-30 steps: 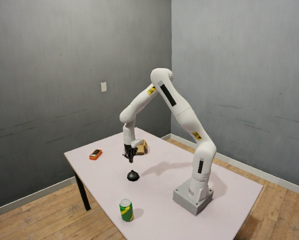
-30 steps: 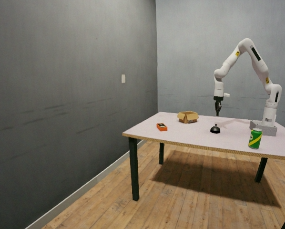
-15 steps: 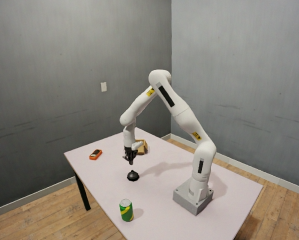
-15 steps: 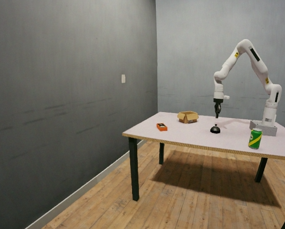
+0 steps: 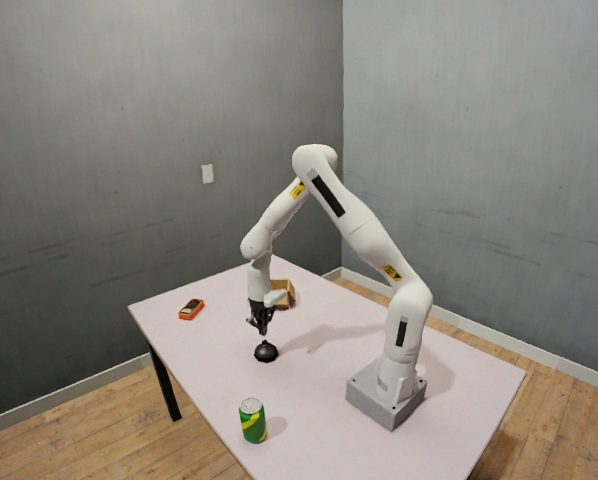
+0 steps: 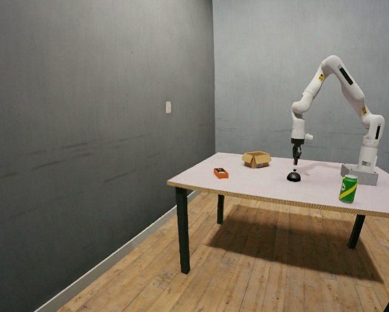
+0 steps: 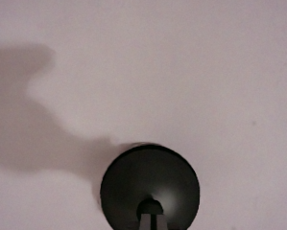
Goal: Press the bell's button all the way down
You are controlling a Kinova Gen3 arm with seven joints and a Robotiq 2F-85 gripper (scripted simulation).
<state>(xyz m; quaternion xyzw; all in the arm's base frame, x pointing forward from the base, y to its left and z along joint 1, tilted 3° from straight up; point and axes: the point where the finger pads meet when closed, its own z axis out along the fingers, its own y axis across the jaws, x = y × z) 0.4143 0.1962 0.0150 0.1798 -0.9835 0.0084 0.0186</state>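
Right now the bell button is 6 cm below my hand. The rest, counted from my hand: green can 28 cm behind, 17 cm to the left, 5 cm below; then black dome-shaped bell 7 cm below.
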